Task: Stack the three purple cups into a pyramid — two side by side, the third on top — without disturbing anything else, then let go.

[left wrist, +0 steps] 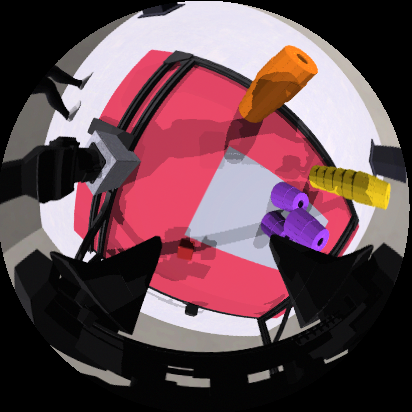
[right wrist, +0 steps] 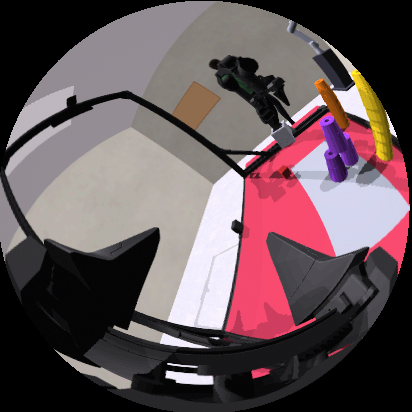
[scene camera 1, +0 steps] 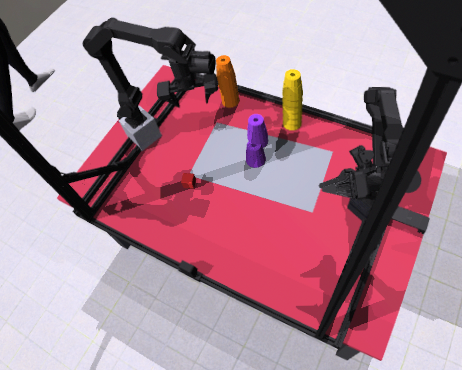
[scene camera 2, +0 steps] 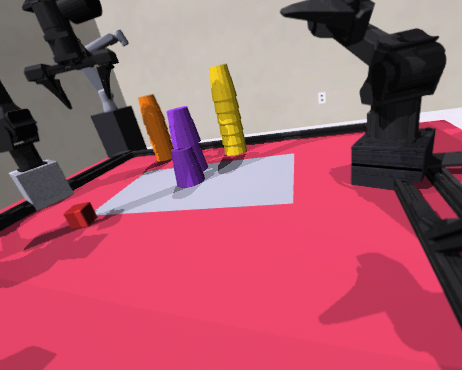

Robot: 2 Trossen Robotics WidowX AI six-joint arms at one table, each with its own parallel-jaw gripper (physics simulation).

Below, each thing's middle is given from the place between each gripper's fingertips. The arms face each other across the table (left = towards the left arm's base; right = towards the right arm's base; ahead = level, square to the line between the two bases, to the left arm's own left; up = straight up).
Scene:
My right gripper is now 30 cm above the grey mat point(scene camera 2: 269, 180), 26 cm to the right of it and 19 cm short of it.
My left hand is 22 cm to the left of the grey mat and 23 cm above it.

